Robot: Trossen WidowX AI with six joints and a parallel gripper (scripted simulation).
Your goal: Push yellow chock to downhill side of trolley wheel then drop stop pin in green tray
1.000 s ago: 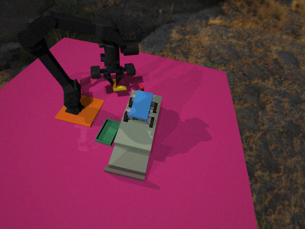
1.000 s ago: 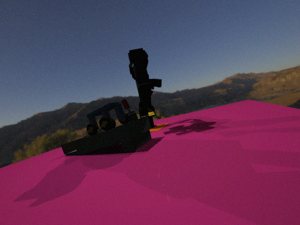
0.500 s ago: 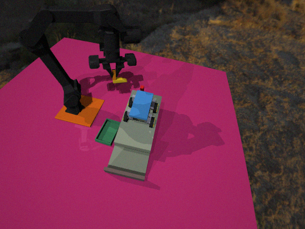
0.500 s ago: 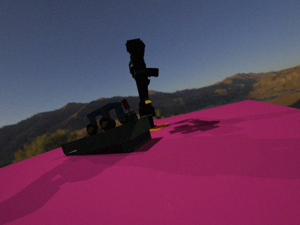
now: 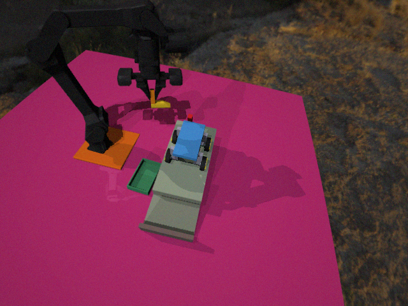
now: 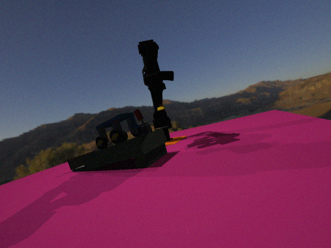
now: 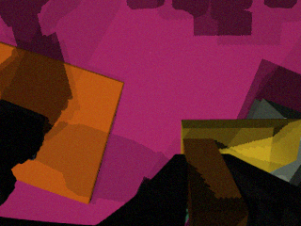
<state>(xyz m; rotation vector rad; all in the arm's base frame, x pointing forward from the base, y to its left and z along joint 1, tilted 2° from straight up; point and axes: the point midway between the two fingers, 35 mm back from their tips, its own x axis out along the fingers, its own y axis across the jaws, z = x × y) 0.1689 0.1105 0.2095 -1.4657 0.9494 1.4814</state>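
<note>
Right now my gripper tip is 20 mm short of the chock, 10 mm to the right of it and 10 mm above it. Round my gripper tip: blue trolley (160 mm ahead, 100 mm to the right, 60 mm below); then stop pin (140 mm ahead, 50 mm below, 10 mm to the right); then grey ramp (160 mm ahead, 130 mm below, 110 mm to the right).
</note>
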